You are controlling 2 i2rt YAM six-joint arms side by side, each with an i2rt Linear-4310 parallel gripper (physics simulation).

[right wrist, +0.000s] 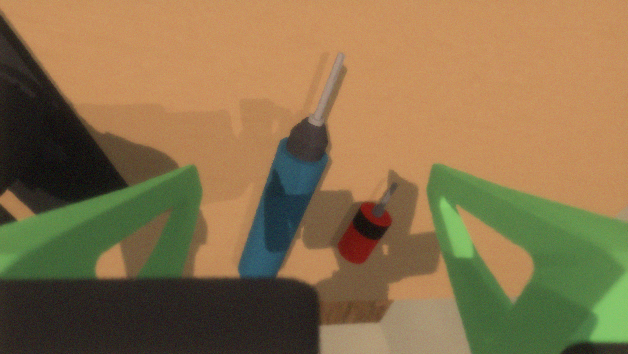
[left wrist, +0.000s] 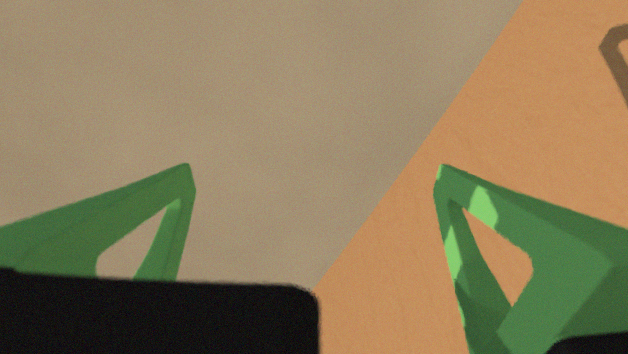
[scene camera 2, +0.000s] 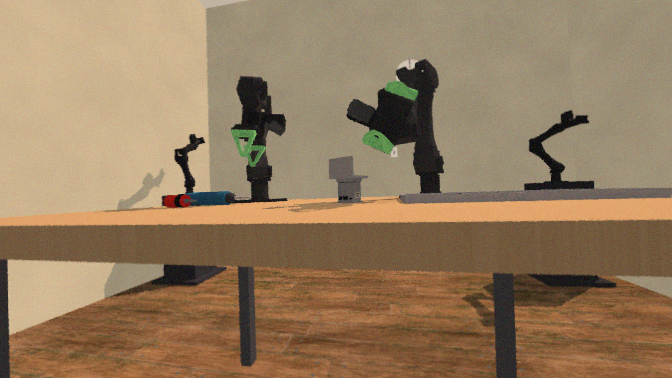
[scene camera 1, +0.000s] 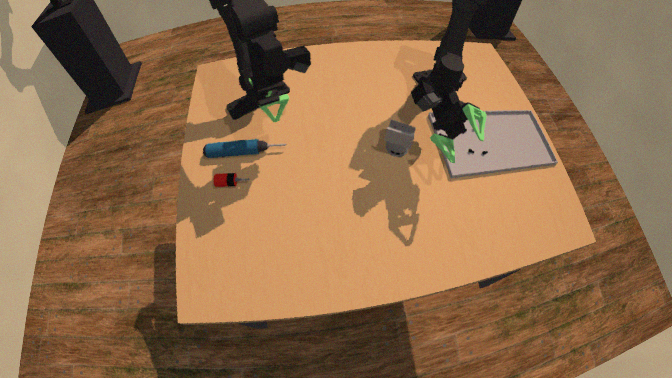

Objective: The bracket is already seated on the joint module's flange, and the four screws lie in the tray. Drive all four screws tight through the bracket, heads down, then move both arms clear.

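Observation:
The grey bracket stands on the small grey joint module near the middle of the table. Small dark screws lie in the grey tray; how many is unclear. A blue screwdriver and a short red driver lie on the table at the left in scene camera 1. My right gripper is open and empty above the drivers' area. My left gripper is open and empty, raised above the tray's near-module end.
Black pedestals stand beyond the table's far corners. Two small black arms show in the background of scene camera 2. The dark base of an arm is at the left of the right wrist view.

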